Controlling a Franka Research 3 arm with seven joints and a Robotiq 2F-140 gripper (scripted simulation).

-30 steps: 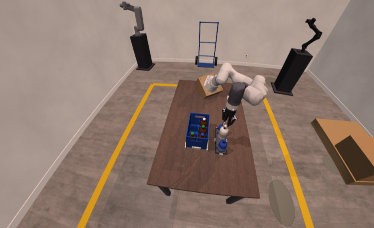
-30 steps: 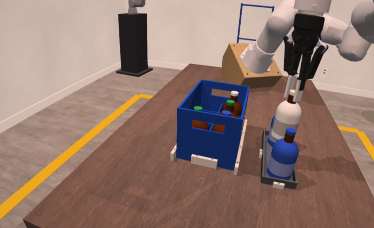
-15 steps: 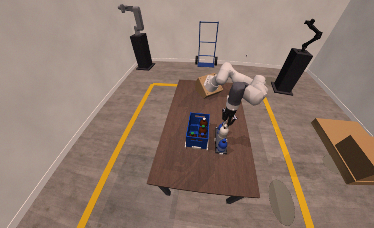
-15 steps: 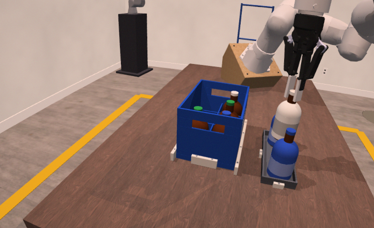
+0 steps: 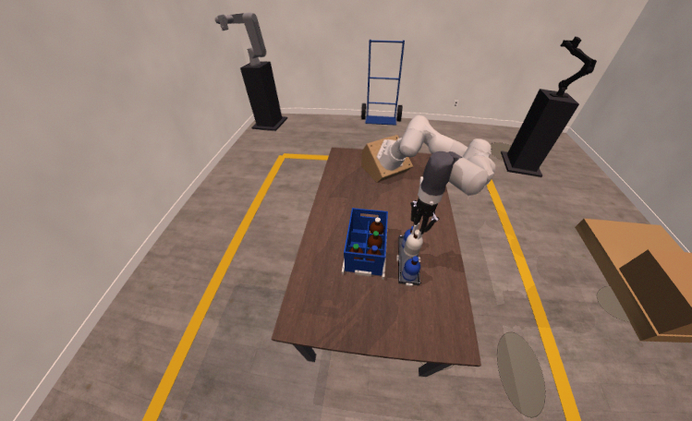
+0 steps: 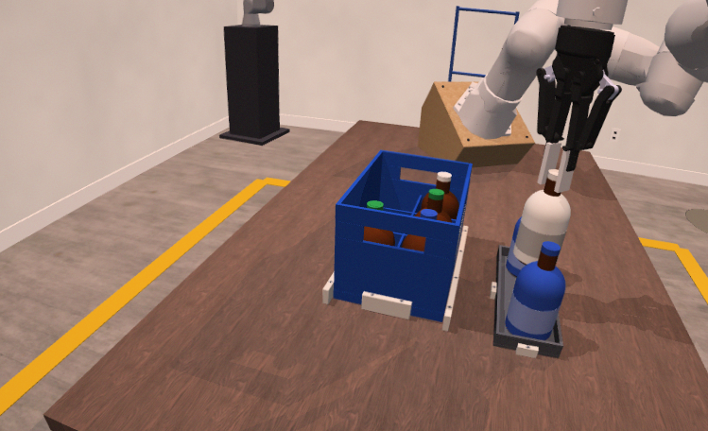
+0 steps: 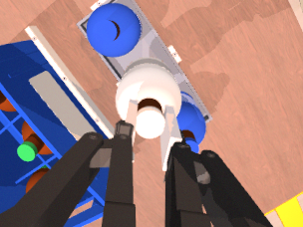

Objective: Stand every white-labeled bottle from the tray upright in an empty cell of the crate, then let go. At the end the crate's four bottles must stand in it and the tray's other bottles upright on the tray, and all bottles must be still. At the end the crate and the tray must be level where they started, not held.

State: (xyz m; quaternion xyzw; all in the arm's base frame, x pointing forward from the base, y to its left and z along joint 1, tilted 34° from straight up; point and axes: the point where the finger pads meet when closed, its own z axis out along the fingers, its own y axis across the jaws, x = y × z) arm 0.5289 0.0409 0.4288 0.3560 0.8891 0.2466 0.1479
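The white-labeled bottle lies 9 cm below my hand. The rest, counted from my hand: blue-labeled bottle (8 cm ahead, 1 cm to the left, 17 cm below); blue crate (1 cm behind, 22 cm to the right, 17 cm below).
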